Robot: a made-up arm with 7 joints.
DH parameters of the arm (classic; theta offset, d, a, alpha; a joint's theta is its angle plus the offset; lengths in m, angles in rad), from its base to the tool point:
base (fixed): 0 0.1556 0.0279 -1.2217
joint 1: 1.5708 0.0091 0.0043 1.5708
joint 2: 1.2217 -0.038 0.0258 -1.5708
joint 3: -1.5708 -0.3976 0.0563 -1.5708
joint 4: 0 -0.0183 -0.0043 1.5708
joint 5: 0 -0.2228 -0.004 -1.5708
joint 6: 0 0.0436 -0.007 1.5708
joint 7: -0.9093 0 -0.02 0
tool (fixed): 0.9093 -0.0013 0 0
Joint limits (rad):
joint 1: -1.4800..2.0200
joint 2: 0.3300..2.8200
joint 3: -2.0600..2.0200
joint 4: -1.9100..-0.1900
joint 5: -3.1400..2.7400
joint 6: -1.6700..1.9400
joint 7: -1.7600..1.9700
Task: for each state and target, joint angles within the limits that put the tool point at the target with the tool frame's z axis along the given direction. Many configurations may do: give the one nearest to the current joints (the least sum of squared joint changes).
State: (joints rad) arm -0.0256 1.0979 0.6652 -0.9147 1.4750 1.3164 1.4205
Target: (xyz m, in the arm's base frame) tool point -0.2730 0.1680 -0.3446 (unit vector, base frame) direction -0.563 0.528 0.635
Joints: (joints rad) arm 0.5990 0.3300 0.0683 -0.2330 2.2579 1.3809 1.8540
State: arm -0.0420 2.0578 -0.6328 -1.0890 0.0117 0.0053 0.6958
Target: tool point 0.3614 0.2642 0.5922 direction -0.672 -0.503 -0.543
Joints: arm 0.5343 2.7156 -0.1385 -0.6067 -0.1544 0.1905 0.7065
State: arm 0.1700 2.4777 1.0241 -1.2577 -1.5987 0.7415 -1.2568
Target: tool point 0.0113 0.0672 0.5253 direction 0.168 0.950 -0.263
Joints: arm -0.5834 2.3350 0.8546 -1.8924 -2.0886 0.5084 -1.2253
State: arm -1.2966 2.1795 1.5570 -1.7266 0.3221 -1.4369 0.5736
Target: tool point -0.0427 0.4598 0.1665 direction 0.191 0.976 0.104
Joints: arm -1.4800 1.3106 1.8648 -1.9082 -0.1014 -1.6675 0.5523
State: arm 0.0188 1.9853 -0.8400 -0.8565 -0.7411 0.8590 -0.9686
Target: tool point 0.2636 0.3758 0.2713 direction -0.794 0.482 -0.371
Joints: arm 0.4072 2.3523 -0.3658 -1.3847 -1.5726 1.3799 -0.9965
